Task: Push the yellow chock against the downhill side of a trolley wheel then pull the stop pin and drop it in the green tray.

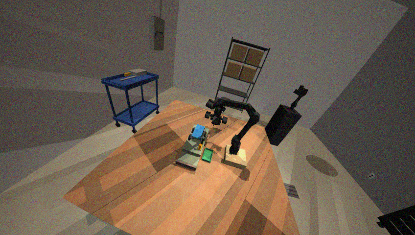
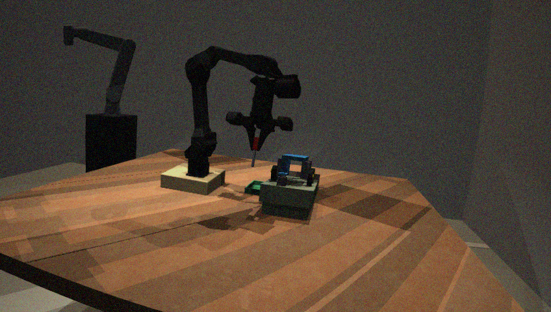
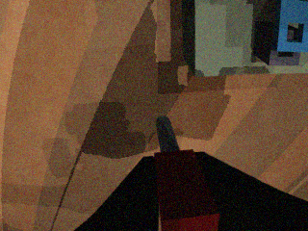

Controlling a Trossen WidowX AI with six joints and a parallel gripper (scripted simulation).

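The green tray is 22 cm to the left of my gripper tip, 18 cm below it and 1 cm behind it. Also, from my gripper tip: ramp 13 cm below, 12 cm to the left, 11 cm ahead; then red-headed stop pin right at my gripper tip; then blue trolley 12 cm to the left, 11 cm ahead, 7 cm below.
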